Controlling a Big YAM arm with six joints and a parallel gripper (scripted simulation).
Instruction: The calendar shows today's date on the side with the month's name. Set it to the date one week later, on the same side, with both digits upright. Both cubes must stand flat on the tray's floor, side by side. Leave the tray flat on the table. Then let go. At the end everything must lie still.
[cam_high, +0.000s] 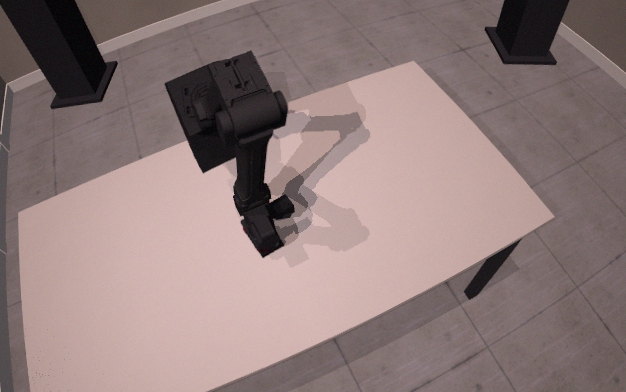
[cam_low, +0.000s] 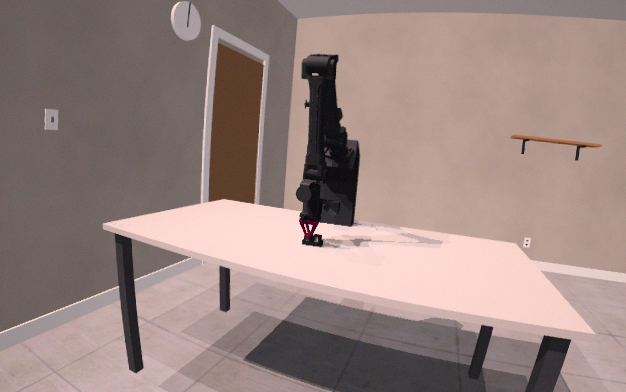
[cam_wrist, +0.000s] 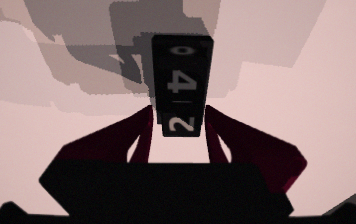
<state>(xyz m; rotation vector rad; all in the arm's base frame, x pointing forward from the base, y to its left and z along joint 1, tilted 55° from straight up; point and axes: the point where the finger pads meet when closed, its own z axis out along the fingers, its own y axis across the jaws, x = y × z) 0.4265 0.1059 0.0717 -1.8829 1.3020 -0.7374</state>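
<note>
Now: the black tray 1 cm behind my hand, 1 cm to the left of it and 2 cm below it. Also, from my hand: black calendar block 2 cm behind, 3 cm to the left, 1 cm below.
</note>
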